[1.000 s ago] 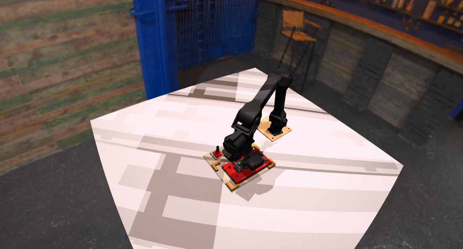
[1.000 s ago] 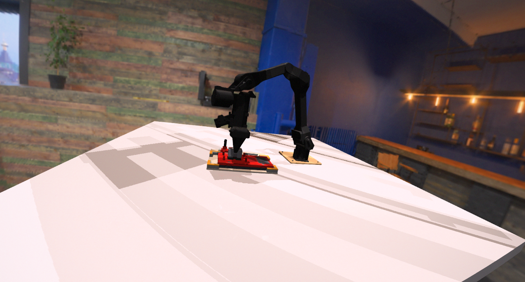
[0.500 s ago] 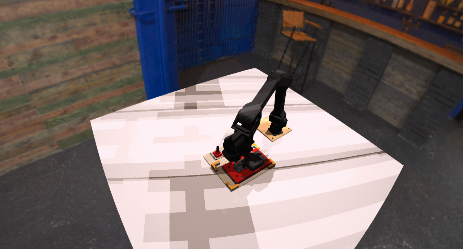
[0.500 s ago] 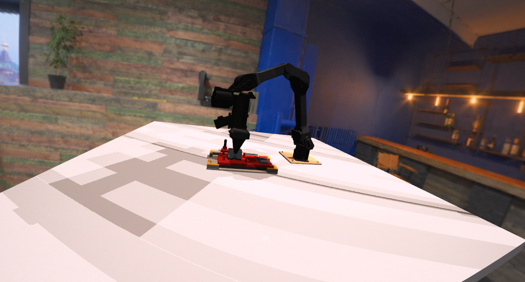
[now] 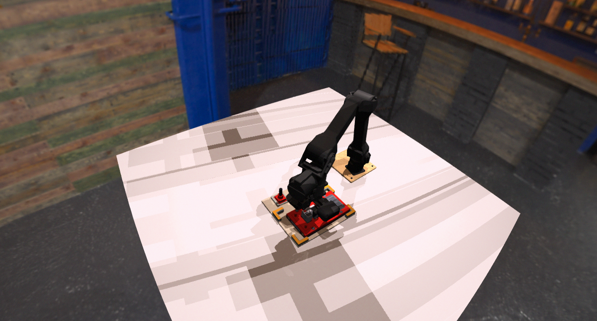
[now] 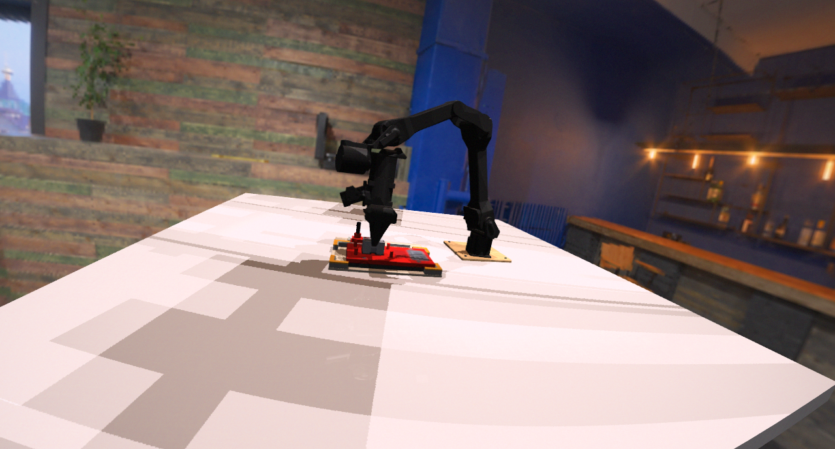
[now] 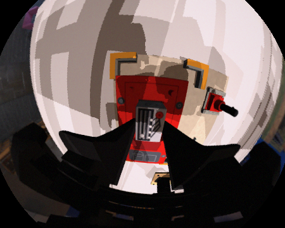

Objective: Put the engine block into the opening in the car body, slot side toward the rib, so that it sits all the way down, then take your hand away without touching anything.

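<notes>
Right now my gripper tip is 1 cm above the grey finned engine block. The rest, counted from my gripper tip: black upright peg: 12 cm to the right, 5 cm ahead, 1 cm below.
</notes>
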